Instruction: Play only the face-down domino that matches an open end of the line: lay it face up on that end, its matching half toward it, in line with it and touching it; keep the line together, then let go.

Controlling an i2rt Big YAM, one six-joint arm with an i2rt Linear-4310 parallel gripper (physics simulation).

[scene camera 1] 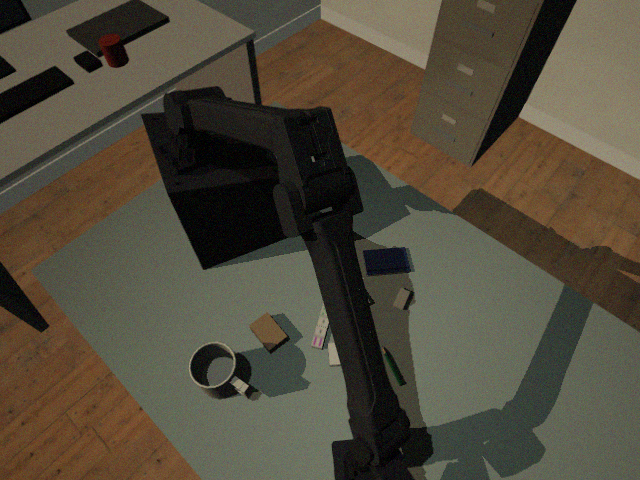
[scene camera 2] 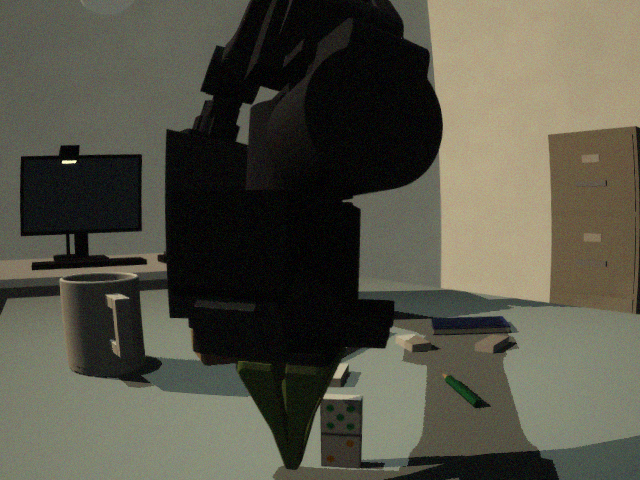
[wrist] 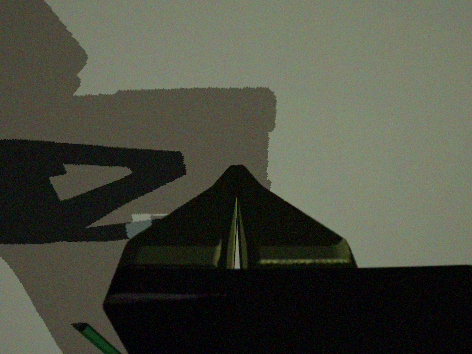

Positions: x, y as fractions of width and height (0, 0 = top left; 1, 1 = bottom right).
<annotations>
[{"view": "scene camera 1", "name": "dark blue notebook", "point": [0.61, 0.54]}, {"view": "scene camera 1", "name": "brown block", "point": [0.42, 0.69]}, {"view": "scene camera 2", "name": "dark blue notebook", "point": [0.78, 0.68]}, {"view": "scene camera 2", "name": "domino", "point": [0.53, 0.87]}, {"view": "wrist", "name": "my gripper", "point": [0.50, 0.50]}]
</annotations>
